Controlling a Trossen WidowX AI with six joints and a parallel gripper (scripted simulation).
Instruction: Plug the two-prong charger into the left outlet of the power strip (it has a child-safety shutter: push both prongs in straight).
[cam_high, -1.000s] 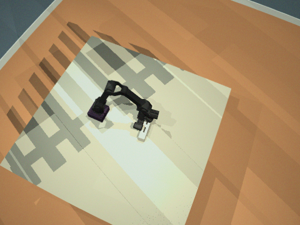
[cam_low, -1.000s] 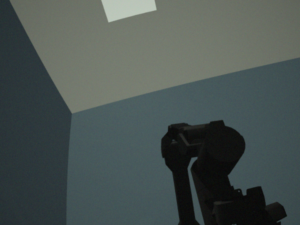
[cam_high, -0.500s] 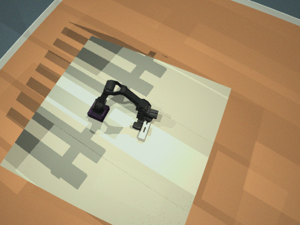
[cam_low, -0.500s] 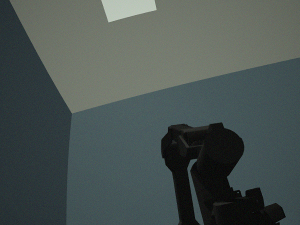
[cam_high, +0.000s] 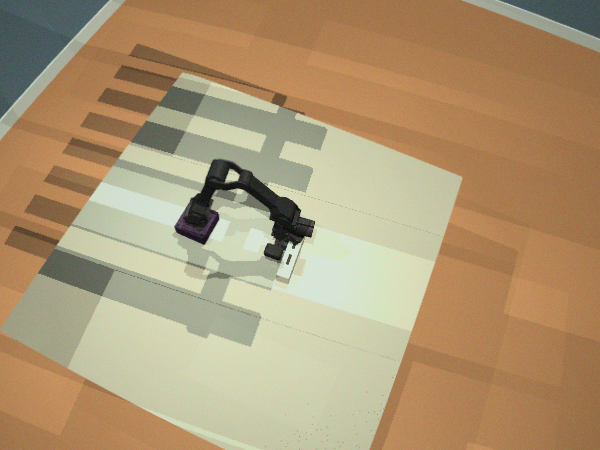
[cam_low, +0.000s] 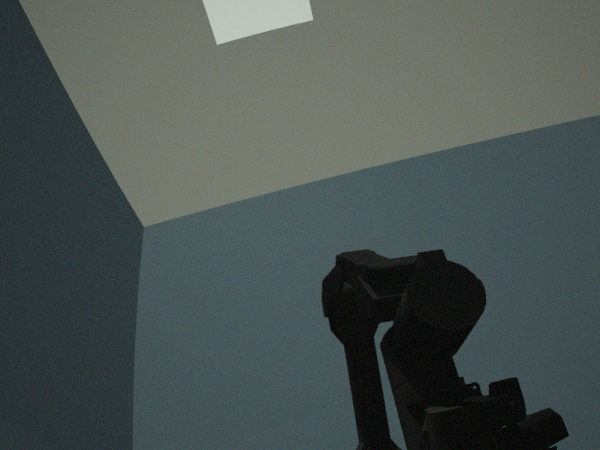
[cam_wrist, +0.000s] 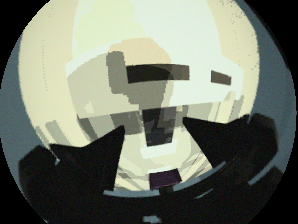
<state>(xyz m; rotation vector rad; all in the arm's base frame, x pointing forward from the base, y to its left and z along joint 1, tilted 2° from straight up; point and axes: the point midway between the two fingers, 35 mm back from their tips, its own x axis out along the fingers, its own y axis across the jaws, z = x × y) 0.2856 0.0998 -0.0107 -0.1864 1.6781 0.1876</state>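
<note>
Right now my gripper tip is 3 cm short of the dark two-prong charger, 1 cm to the right of it and 1 cm below it.
</note>
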